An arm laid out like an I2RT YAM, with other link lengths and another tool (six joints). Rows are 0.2 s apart.
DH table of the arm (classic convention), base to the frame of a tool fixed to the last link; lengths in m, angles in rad. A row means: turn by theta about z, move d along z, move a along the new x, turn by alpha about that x. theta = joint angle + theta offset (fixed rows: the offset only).
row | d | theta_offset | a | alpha
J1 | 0.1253 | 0 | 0.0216 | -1.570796
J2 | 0 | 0 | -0.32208 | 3.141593
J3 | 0 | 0.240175 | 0.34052 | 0
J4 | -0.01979 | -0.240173 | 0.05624 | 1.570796
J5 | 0.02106 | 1.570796 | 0 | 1.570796
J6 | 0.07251 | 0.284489 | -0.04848 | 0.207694
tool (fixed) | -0.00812 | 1.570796 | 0 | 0
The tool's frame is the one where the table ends.
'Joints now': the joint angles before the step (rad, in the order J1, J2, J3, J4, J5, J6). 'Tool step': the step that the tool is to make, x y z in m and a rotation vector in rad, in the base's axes. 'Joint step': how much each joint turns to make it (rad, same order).
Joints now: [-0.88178, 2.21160, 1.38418, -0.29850, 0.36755, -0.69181]
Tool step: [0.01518, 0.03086, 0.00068, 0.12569, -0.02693, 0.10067]
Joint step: [0.04539, 0.00115, 0.00002, -0.07326, -0.11597, -0.01068]
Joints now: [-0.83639, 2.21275, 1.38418, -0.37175, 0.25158, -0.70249]
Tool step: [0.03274, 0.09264, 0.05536, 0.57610, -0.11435, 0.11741]
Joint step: [0.11559, -0.03016, 0.05187, -0.41276, -0.47913, 0.09346]
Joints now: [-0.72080, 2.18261, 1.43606, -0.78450, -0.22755, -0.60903]
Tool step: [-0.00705, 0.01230, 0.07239, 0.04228, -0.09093, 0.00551]
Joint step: [0.00000, -0.13887, 0.00685, -0.10529, -0.09194, 0.00000]
